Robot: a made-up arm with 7 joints.
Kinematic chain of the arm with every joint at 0, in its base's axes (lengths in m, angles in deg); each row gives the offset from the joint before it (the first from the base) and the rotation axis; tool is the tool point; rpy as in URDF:
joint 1: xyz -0.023 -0.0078 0.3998 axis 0 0.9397 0.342
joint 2: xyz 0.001 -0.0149 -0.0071 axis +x
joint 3: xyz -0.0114 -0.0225 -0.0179 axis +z
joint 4: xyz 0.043 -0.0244 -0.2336 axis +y
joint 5: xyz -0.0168 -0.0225 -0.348 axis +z
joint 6: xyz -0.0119 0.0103 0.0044 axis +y
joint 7: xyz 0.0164 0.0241 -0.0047 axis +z
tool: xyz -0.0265 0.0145 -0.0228 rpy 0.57 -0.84 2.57
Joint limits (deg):
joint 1: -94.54..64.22
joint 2: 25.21..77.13
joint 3: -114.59..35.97
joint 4: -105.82..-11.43
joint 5: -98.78..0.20
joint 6: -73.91..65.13
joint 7: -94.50..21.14
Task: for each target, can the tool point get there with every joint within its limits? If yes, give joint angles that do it. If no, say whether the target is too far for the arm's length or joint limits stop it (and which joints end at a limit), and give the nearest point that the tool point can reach.
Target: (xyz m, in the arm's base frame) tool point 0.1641 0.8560 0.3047
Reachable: no: too far | nearest point 0.1140 0.5981 0.3205 | short by 0.263 m
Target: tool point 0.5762 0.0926 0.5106
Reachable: yes | joints -73.33 35.95 3.43 -28.83 -44.19 27.53 -81.53
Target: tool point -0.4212 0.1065 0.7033
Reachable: no: joint limits stop it (at a limit: joint 1, joint 2, joint 3, joint 4, joint 6) | nearest point -0.1626 0.0922 0.7559 | short by 0.264 m
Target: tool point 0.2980 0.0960 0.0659
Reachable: yes | joints 2.49 70.47 -29.74 -88.98 -80.10 11.77 -56.84
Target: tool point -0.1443 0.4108 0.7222
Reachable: no: joint limits stop it (at a limit: joint 1, joint 2, joint 3, joint 6) | nearest point -0.0256 0.2919 0.8134 | short by 0.191 m
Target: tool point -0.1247 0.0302 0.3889
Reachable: no: joint limits stop it (at a limit: joint 2, joint 3, joint 4, joint 6, joint 7) | nearest point -0.3920 -0.0600 0.2911 | short by 0.299 m
